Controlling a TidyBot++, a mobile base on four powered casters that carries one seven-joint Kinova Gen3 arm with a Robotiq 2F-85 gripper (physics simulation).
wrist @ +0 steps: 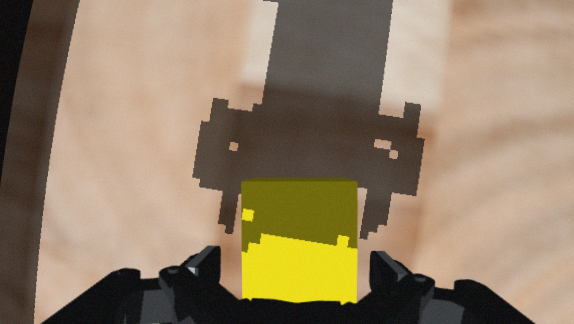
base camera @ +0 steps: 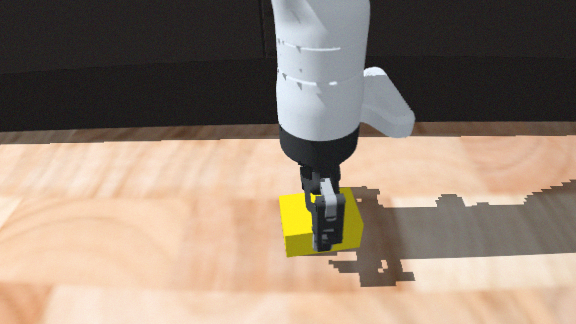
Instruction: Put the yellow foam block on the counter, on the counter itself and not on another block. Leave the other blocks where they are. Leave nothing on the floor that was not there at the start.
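Places are measured from the arm's base along level axes (x ahead, y left, z up), in metres.
Pixels of known places: gripper, fingertip midpoint: (wrist: 294, 265) (base camera: 315, 215).
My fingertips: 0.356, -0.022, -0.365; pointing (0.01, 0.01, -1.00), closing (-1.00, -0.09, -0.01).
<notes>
Ahead of a thing's pixels: the offset from my fingertips to its middle, as dx, dy, dz. "pt": to the spot under its first point. Level surfaces: height alone.
The yellow foam block @(-0.002, -0.004, -0.009) (base camera: 297, 217) (wrist: 299, 272) lies flat on the wooden floor. My gripper (base camera: 326, 245) (wrist: 294, 265) points down over it and is open. In the wrist view one finger stands on each side of the block, with a narrow gap between each finger and the block. In the base camera view the near finger stands in front of the block and hides part of it. The counter top and the other blocks do not show in either view.
A dark cabinet front @(pt +0.188, +0.238, +0.150) (base camera: 135, 45) with a black base runs along the back in the base camera view. Its dark edge shows at the far left of the wrist view. The arm's shadow falls on the wooden floor @(dz -0.031) (base camera: 100, 240) (wrist: 135, 125) beside the block.
</notes>
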